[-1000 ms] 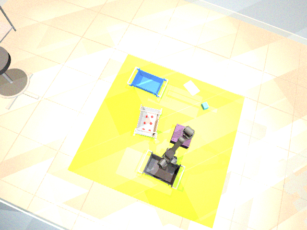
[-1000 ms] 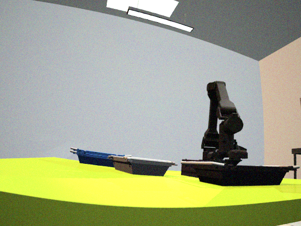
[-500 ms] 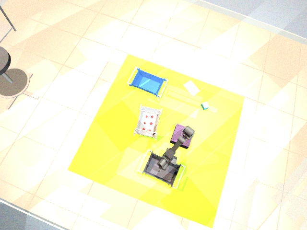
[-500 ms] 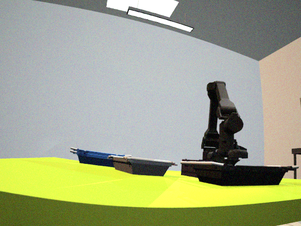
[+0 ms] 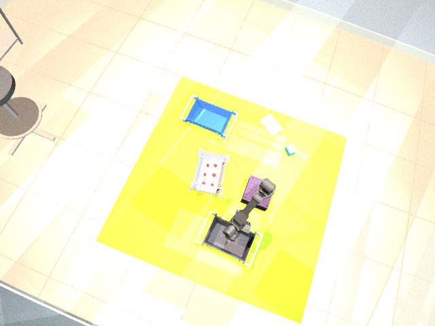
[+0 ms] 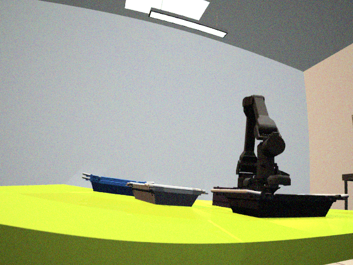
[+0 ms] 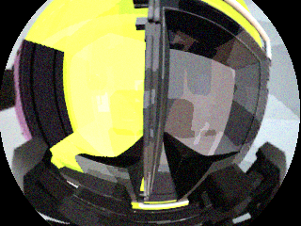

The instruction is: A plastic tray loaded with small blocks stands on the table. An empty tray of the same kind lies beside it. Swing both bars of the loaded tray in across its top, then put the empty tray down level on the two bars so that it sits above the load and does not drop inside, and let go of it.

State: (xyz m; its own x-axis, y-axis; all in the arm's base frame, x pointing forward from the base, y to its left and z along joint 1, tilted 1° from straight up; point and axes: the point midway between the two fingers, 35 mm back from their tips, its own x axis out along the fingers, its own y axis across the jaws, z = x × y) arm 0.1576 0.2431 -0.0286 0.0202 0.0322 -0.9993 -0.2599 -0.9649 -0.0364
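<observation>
The dark grey tray lies 20 mm ahead of my gripper tip, 70 mm to the left of it and 30 mm above it. From my gripper tip the other things lie so: white card (170 mm behind, 780 mm to the right, 10 mm below); then cyan block (310 mm behind, 590 mm to the right, 10 mm above).
</observation>
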